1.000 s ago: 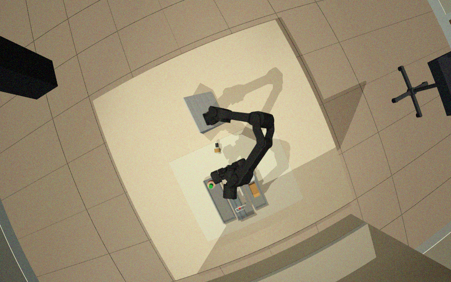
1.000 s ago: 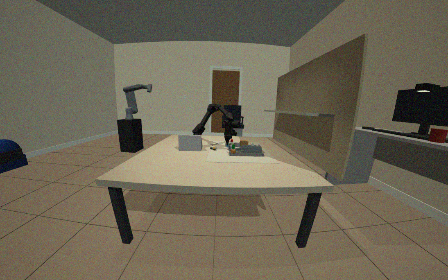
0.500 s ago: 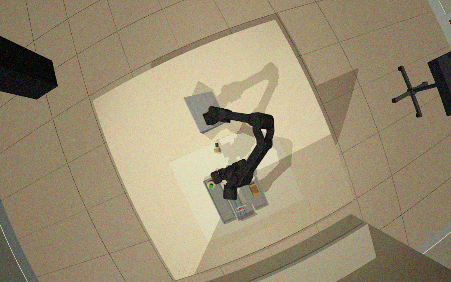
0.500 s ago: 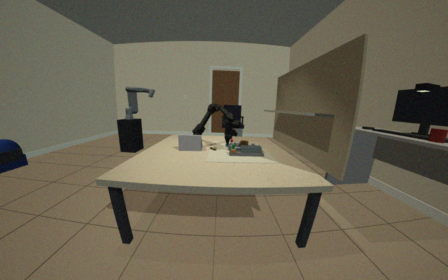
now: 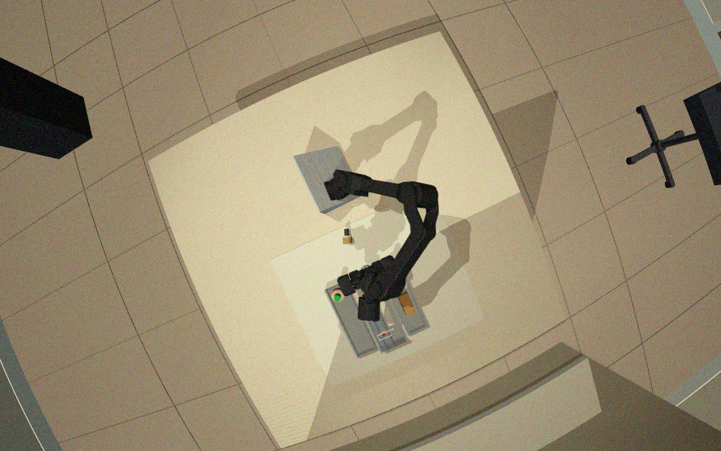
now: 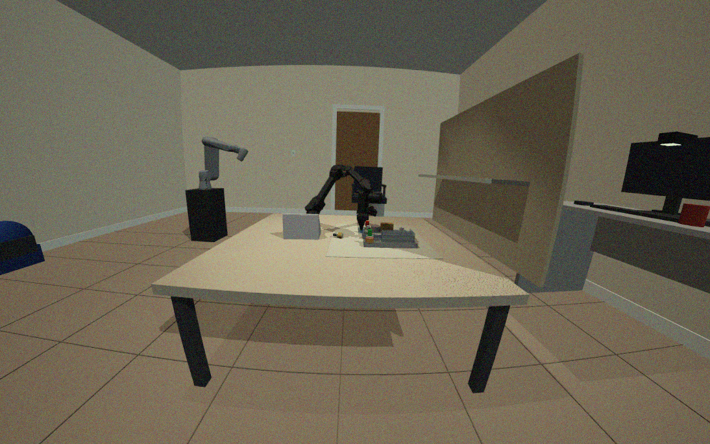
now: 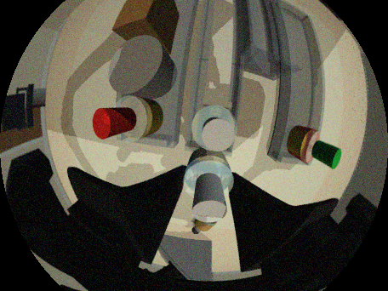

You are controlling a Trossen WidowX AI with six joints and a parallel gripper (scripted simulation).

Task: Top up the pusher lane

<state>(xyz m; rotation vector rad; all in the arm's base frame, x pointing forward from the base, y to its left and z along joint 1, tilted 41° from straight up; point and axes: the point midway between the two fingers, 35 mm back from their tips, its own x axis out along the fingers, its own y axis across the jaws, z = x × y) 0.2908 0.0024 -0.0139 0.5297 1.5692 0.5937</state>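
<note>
The grey cylinder is 90 mm ahead of my gripper tip, 80 mm to the left of it and 20 mm below it. Round my gripper tip: red mark 220 mm ahead, 30 mm to the right, 20 mm above; then brown box 160 mm ahead, 80 mm to the left, 10 mm below.
</note>
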